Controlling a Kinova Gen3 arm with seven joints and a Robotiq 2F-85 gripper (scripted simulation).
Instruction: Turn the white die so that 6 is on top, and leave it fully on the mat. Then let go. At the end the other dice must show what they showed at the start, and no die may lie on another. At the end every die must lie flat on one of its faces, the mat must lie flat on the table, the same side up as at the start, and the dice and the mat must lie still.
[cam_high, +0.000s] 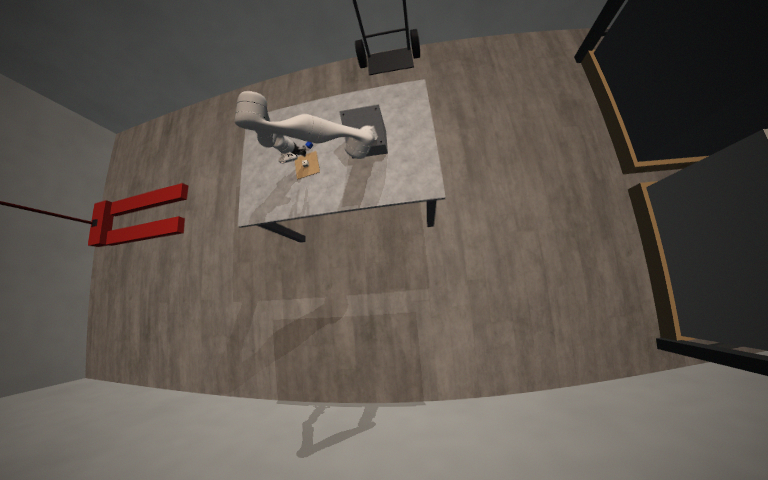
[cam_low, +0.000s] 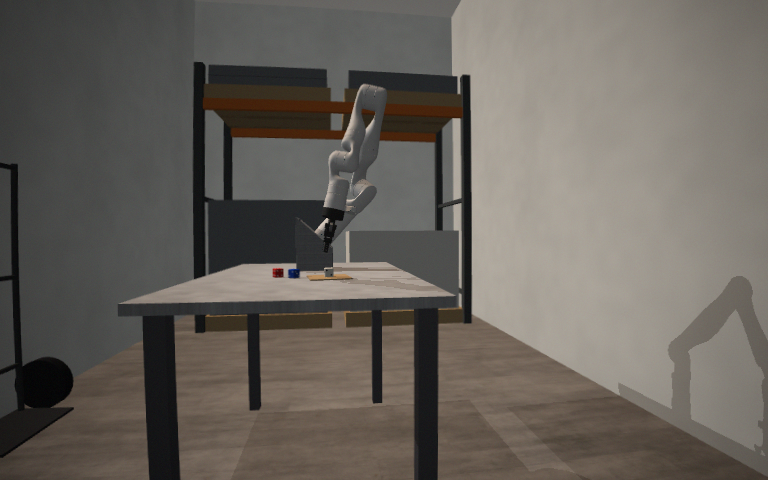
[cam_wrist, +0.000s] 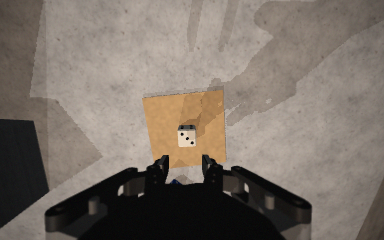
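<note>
The white die is 10 mm to the left of my hand and 80 mm below it. Also, from my hand: tan mat (10 mm to the left, 100 mm below); then red die (80 mm behind, 160 mm to the right, 80 mm below); then blue die (30 mm behind, 110 mm to the right, 80 mm below).
</note>
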